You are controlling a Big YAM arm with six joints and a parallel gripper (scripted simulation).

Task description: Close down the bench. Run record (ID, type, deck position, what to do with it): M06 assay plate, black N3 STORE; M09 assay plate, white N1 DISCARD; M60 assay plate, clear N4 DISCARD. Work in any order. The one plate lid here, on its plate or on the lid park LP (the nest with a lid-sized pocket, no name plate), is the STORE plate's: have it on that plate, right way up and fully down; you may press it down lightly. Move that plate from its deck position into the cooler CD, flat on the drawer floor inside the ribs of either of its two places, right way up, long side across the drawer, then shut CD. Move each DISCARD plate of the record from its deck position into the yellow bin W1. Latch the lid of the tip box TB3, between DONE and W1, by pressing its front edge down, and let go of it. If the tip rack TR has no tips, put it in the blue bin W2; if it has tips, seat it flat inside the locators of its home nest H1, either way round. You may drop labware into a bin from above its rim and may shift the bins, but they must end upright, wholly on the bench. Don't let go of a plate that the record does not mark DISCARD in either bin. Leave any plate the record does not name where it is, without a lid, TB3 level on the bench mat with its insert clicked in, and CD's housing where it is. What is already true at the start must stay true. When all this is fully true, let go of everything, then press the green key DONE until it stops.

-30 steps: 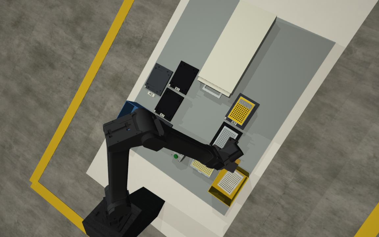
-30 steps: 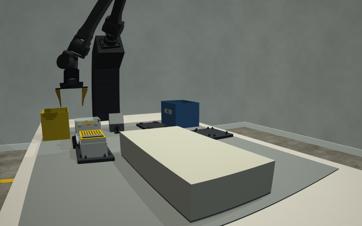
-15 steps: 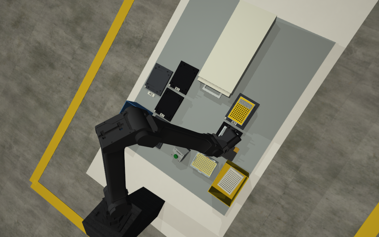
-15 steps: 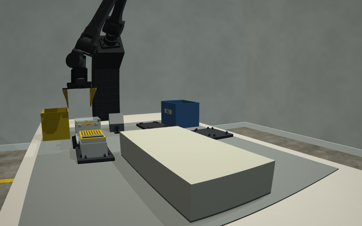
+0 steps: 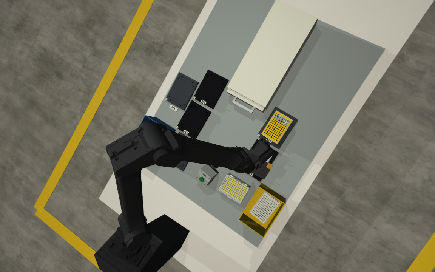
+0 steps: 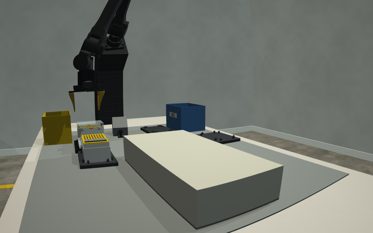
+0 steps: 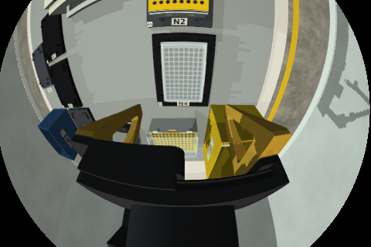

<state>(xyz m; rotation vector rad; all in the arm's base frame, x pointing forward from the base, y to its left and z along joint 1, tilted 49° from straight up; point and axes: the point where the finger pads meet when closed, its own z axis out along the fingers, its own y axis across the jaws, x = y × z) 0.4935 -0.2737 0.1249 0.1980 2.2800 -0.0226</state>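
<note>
Now: the clear plate 13 cm below my hand. Also, from my hand: nest N4 (14 cm below); yellow tip rack (16 cm ahead, 4 cm to the right, 9 cm below); tip box lid (16 cm behind, 6 cm to the left, 9 cm below).
</note>
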